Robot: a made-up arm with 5 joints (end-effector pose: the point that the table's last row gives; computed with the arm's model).
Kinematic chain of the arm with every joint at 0, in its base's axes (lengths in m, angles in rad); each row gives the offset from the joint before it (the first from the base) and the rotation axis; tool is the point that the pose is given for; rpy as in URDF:
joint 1: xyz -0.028 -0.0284 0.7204 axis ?
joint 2: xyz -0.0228 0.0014 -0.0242 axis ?
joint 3: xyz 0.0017 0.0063 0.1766 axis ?
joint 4: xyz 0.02 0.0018 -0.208 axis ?
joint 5: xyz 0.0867 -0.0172 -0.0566 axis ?
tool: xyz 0.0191 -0.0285 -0.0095 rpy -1.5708 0 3.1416
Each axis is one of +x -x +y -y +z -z.
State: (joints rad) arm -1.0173 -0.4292 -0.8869 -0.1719 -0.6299
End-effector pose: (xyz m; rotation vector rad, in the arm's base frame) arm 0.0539 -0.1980 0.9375 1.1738 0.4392 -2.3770
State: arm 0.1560 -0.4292 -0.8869 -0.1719 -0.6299
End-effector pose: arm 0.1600 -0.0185 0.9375 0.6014 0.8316 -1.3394
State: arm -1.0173 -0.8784 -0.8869 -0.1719 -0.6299
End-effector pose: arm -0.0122 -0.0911 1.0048 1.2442 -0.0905 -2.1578
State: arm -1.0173 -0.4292 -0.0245 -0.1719 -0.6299
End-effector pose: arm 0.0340 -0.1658 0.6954 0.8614 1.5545 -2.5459
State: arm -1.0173 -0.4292 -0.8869 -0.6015 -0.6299
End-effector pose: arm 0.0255 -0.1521 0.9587 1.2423 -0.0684 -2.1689
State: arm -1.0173 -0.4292 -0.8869 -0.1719 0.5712
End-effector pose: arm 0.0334 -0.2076 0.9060 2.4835 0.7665 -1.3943
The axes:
joint 1: +z
joint 2: +y
joint 3: +y
joint 4: +y
joint 5: -z

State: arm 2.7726 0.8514 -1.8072 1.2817 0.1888
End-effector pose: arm -0.3554 0.1403 0.6129 -1.5409 0.1761 -0.6930
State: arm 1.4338 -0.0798 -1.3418 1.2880 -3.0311
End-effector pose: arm -0.0160 0.2249 0.8052 -1.2193 -1.0880 0.9305
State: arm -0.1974 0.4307 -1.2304 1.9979 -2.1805
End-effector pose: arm 0.1632 -0.0419 0.6090 -1.6586 1.7950 0.1311
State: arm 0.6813 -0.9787 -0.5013 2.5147 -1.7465
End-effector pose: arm -0.0066 0.0097 0.6677 -2.3583 1.0547 -0.0998
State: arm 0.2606 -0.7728 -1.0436 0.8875 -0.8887
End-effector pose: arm 0.1461 0.0068 0.9510 -0.0965 0.9853 -1.4308
